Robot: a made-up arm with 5 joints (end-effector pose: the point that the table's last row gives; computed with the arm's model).
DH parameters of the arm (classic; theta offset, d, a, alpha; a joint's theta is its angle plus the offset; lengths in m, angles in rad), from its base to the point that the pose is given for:
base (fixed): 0 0 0.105 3.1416
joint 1: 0 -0.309 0.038 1.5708
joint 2: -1.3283 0 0.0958 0
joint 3: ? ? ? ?
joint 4: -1.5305 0 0 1.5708
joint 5: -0.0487 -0.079 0 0
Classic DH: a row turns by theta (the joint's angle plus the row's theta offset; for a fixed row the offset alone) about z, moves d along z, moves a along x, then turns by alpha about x.
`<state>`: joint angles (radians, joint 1 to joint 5).
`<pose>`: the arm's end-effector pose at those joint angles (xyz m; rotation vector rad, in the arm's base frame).
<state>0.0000 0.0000 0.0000 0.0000 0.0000</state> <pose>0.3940 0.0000 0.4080 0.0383 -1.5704 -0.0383</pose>
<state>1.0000 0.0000 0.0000 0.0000 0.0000</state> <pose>0.2611 -0.2432 0.4080 -0.7469 -1.4500 -0.8167</pose>
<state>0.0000 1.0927 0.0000 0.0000 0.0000</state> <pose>0.3464 0.0000 0.1317 0.0117 -0.4779 -0.0478</pose>
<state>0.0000 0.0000 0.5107 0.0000 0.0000</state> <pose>0.3678 0.0000 0.2958 0.0258 -1.0598 -0.0441</pose>
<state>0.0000 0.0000 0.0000 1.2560 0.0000</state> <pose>0.3394 0.0000 0.3329 0.0077 -0.3146 -0.0483</pose>
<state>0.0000 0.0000 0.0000 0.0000 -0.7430</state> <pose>0.3940 0.0000 0.4080 0.6188 -1.4807 -0.6188</pose>
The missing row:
joint 3: 1.2881 0 0.1491 0
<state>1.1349 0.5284 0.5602 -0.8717 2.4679</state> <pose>0.2132 -0.2323 0.2315 -1.4073 0.2944 1.0717</pose>
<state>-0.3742 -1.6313 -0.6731 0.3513 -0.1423</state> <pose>-0.0717 -0.0694 0.5063 -0.7698 2.6511 0.0489</pose>
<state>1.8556 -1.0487 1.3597 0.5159 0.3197</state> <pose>0.0584 -0.1593 0.2773 -0.7203 -0.4005 -1.5044</pose>
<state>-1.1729 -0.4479 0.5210 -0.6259 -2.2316</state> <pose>0.1959 0.2164 0.4394 2.1676 0.3405 -0.6439</pose>
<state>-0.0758 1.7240 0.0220 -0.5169 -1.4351</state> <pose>0.2374 0.0101 0.0499 0.2611 -0.2640 -1.3933</pose>
